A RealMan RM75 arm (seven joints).
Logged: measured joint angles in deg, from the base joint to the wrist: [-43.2 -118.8 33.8 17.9 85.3 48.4 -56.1]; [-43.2 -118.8 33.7 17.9 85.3 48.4 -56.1]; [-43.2 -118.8 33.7 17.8 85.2 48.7 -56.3]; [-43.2 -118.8 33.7 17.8 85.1 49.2 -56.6]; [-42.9 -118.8 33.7 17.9 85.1 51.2 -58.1]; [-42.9 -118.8 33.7 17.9 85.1 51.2 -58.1]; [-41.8 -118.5 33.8 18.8 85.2 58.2 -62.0]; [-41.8 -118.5 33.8 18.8 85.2 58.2 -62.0]
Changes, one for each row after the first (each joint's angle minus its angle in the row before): [0.0 0.0 -0.1 0.0 0.0 0.0 0.0]; [0.0 0.0 0.0 -0.1 -0.1 0.3 -0.2]; [0.0 0.0 0.0 0.0 -0.1 0.5 -0.3]; [0.3 0.0 0.0 0.1 0.0 2.0 -1.5]; [0.0 0.0 0.0 0.0 0.0 0.0 0.0]; [1.1 0.3 0.1 0.9 0.1 7.0 -3.9]; [0.0 0.0 0.0 0.0 0.0 0.0 0.0]
